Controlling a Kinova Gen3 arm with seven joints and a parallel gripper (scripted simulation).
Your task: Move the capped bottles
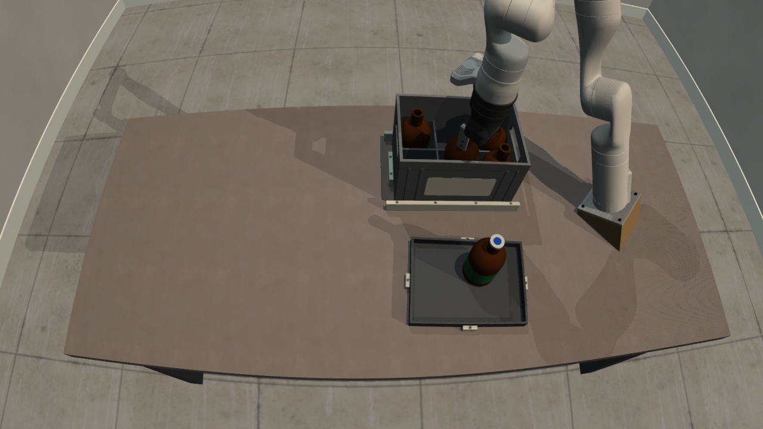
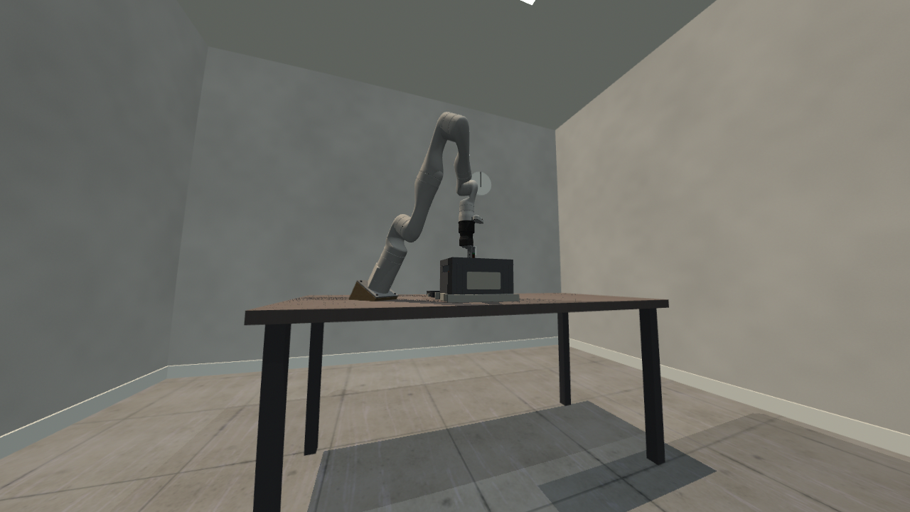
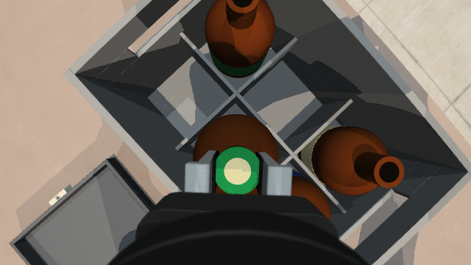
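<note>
My hand is 110 mm above the crate, 40 mm to the left of it and 10 mm past it. Also, from my hand: dark tray (240 mm to the left, 180 mm below, 30 mm ahead).
</note>
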